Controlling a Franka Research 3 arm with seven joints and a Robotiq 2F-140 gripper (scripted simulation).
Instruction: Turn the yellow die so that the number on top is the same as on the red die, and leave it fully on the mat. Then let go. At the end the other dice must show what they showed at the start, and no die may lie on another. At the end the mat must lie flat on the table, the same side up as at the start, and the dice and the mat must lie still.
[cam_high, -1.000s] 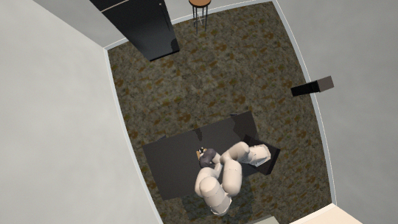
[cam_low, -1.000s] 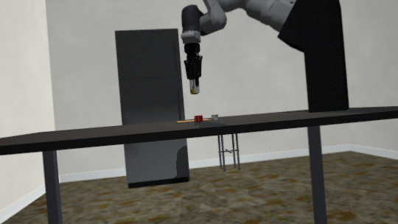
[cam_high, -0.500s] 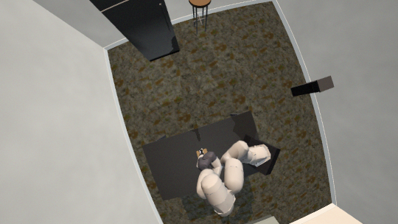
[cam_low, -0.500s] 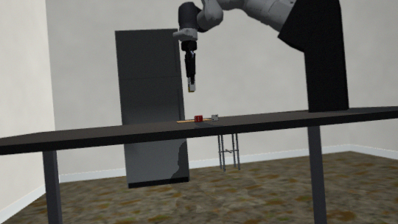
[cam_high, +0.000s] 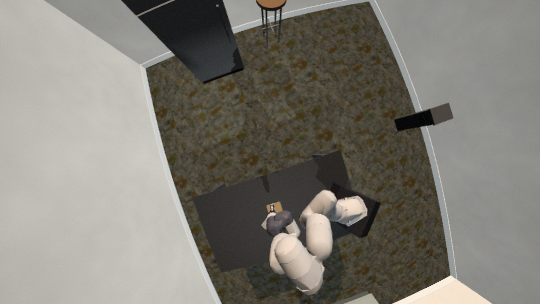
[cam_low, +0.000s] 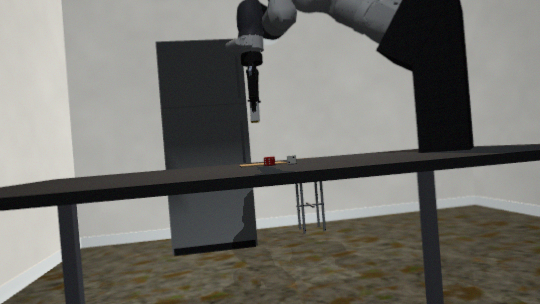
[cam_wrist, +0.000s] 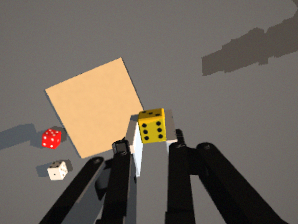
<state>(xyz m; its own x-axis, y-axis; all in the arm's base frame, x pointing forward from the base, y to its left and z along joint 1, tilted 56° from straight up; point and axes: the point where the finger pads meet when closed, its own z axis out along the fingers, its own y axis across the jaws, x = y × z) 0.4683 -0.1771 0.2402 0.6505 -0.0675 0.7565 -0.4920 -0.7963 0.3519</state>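
Now: hand 40 mm short of the tan mat, 90 mm to the right of it and 180 mm above it. The rest, counted from my hand: white die 30 mm ahead, 240 mm to the left, 170 mm below; then red die 70 mm ahead, 190 mm to the left, 170 mm below; then yellow die 20 mm below.
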